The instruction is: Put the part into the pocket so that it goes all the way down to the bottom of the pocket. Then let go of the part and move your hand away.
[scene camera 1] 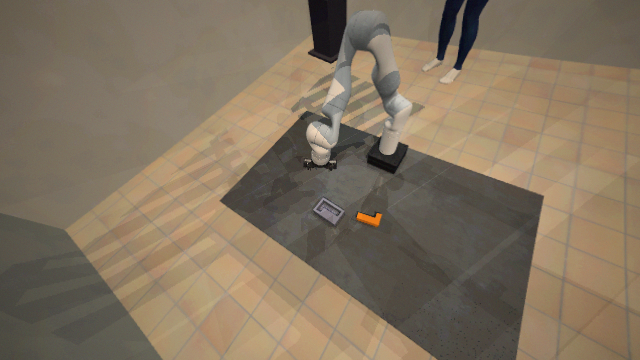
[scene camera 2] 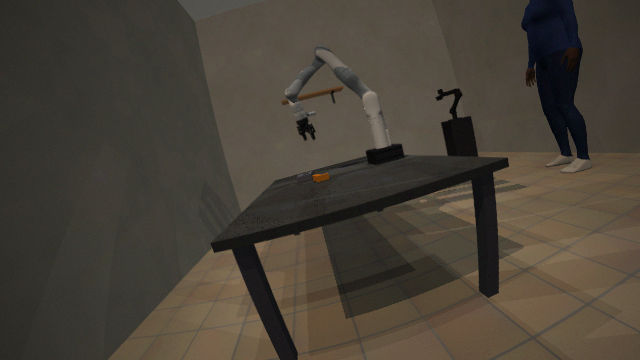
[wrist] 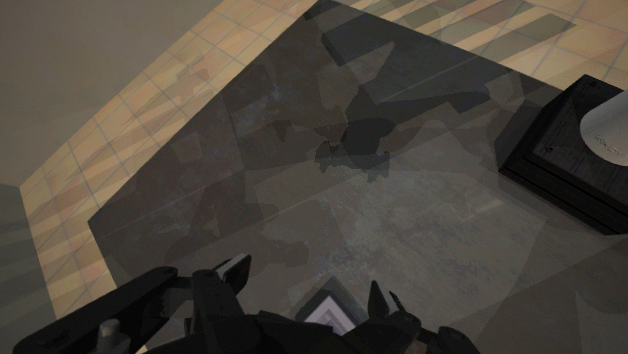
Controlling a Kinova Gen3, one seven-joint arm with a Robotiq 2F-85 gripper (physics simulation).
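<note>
The orange L-shaped part lies flat on the dark table, apart from the pocket block and to its right in scene camera 1. The grey pocket block sits on the table with its recess facing up; no part lies in the recess. One corner of the block shows at the bottom of the wrist view, partly hidden by the gripper. My gripper is open and empty, pointing down high above the table. The part does not show in the wrist view.
The dark table carries the robot's black base, to the right of the gripper in scene camera 1. A black pedestal and a standing person are beyond the table.
</note>
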